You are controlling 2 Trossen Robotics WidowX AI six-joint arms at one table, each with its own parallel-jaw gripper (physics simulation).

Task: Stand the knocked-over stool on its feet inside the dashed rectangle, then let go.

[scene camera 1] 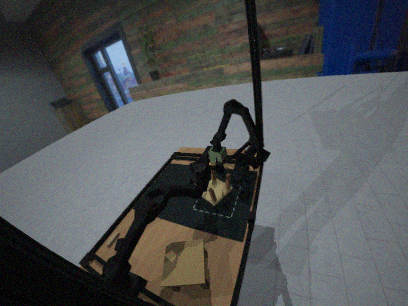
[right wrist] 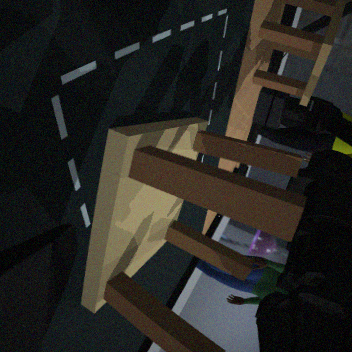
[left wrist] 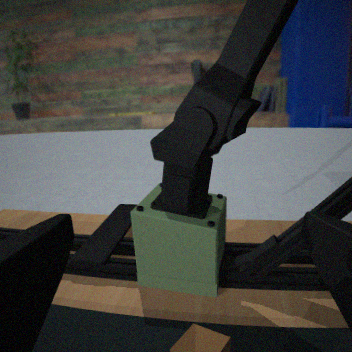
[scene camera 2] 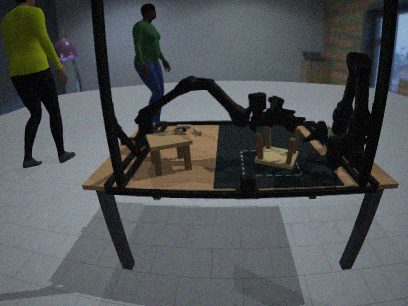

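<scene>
The stool point(scene camera 1: 220, 197) point(scene camera 2: 276, 157) point(right wrist: 155, 200) lies upside down, its pale seat on the dark mat and four brown legs pointing up. Its seat overlaps the dashed rectangle point(scene camera 1: 213, 213) point(scene camera 2: 242, 165) point(right wrist: 127, 51); how far it reaches past the far line is partly hidden. My left gripper point(scene camera 2: 301, 120) is open and empty, close above the leg tops; one leg end shows at the bottom of the left wrist view. My right gripper point(scene camera 2: 307, 132) point(right wrist: 195, 234) is open and empty at the stool's right in scene camera 2, and its right finger blends into dark shapes.
A second, upright stool point(scene camera 1: 185, 265) point(scene camera 2: 170, 141) point(right wrist: 317, 75) stands on the bare wood at the left in scene camera 2. A green block point(scene camera 1: 217, 155) point(left wrist: 177, 252) is beside my right arm. My two grippers are close together. Dark rails run along the table edges.
</scene>
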